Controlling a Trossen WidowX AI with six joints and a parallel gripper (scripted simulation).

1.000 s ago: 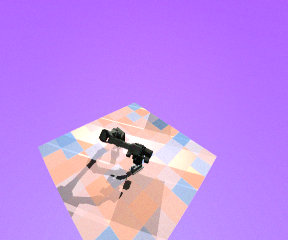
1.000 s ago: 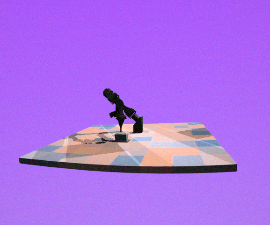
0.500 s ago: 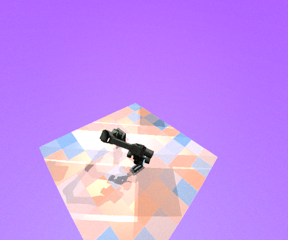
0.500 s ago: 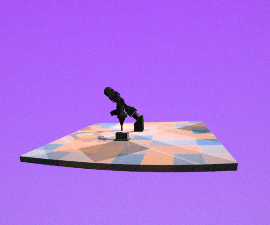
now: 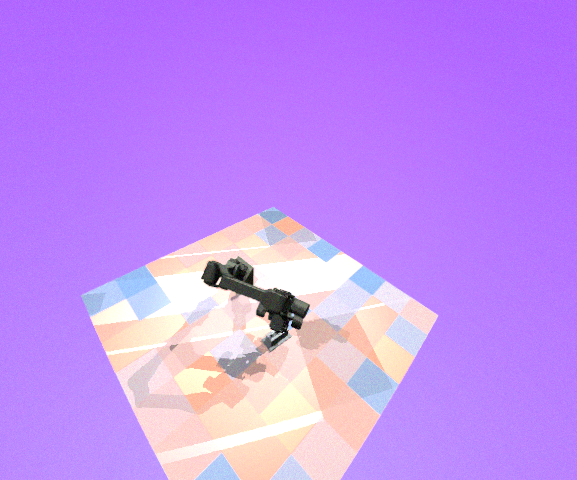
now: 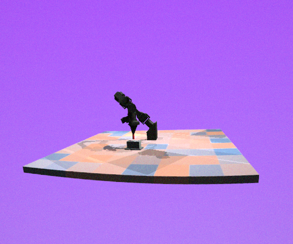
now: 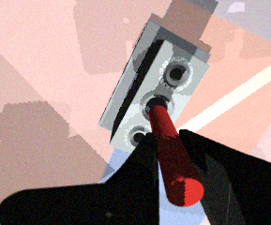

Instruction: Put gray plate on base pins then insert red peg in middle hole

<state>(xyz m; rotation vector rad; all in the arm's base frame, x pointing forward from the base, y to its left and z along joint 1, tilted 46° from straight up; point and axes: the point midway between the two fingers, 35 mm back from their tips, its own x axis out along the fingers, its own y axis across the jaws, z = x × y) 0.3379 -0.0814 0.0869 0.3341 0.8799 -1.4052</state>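
Now: gripper tip 6 cm above the gray plate. The rest, counted from my gripper tip: red peg right at my gripper tip.
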